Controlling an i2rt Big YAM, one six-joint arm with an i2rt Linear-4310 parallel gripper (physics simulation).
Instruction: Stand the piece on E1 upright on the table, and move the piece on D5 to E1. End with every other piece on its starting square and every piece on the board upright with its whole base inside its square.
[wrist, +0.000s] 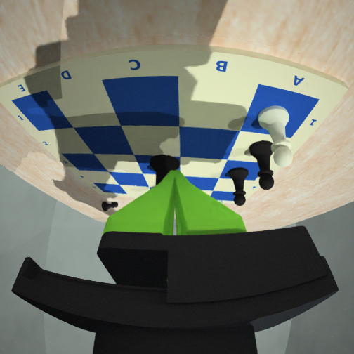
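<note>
My gripper (174, 177) is shut, its green fingertips together with nothing between them. It is above the board (205, 57). Square E1 (37, 117), blue, at the left in the wrist view, shows no piece on it. A small black piece (109, 205) appears to lie on its side near the board's far left edge; I cannot tell whether it is on the board or the table. A black piece (164, 166) stands on about C3, partly hidden behind the fingertips. The fingers hide part of the far rows, and I cannot make out a piece on D5.
A white pawn (274, 122) stands upright on A1 at the right. A black pawn (261, 157) stands near it on about A2, and another black pawn (239, 182) on about A3. The pale wooden table (280, 22) surrounds the board. Dark shadows fall across the board's left part.
</note>
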